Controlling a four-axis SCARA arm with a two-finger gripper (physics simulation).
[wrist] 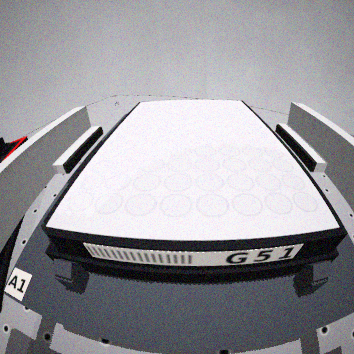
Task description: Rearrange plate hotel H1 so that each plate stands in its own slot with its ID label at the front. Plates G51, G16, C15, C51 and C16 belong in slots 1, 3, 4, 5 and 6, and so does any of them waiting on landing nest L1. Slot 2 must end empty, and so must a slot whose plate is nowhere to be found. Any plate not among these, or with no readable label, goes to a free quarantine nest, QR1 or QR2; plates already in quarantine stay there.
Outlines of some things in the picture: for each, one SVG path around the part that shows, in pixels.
My gripper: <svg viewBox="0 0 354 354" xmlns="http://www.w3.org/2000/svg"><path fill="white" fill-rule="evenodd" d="M86 105L74 107L27 139L0 162L0 251L24 213L55 173L69 173L103 134L100 125L90 125ZM291 102L287 124L277 123L275 132L293 150L309 171L324 172L354 212L354 138L302 103Z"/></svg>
A plate G51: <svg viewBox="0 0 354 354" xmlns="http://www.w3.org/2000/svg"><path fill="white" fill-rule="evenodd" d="M43 220L46 234L51 239L45 253L52 260L53 258L61 258L78 262L86 271L167 282L226 282L296 273L305 264L321 260L330 260L331 262L338 255L336 246L347 234L341 220L320 187L288 146L244 101L229 99L170 99L138 102L91 153Z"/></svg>
